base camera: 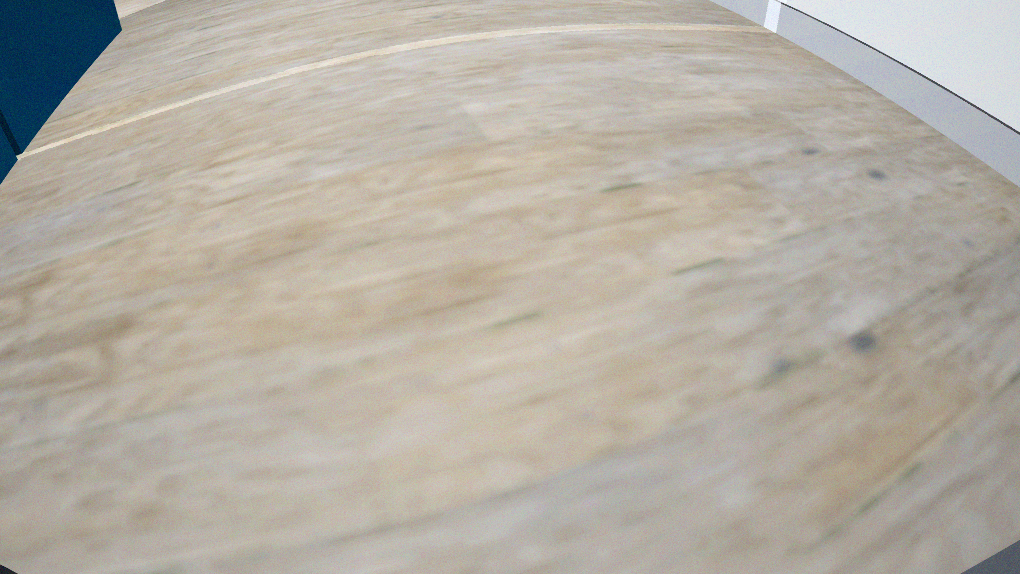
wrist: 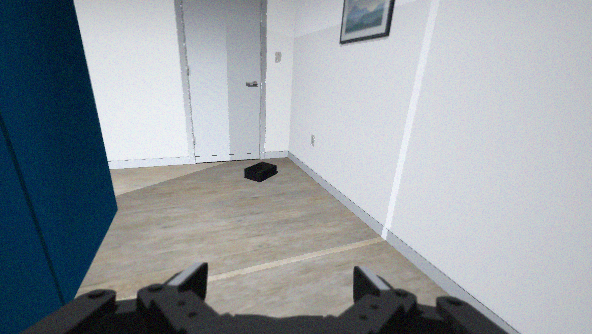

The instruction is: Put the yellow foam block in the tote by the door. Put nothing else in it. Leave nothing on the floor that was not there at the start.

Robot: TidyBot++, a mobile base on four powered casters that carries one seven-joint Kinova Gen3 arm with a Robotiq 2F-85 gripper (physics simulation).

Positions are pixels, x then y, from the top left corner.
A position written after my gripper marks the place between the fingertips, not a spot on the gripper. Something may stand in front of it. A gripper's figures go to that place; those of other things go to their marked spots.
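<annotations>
A white door point(wrist: 222, 57) is 3.00 m from the lens. Measured from its marked spot to the one on a wall point(wrist: 454, 138), the door and the wall are 2.35 m apart. The wall is 1.45 m from the lens, while my own gripper point(wrist: 281, 281) is 0.16 m from the lens.
</annotations>
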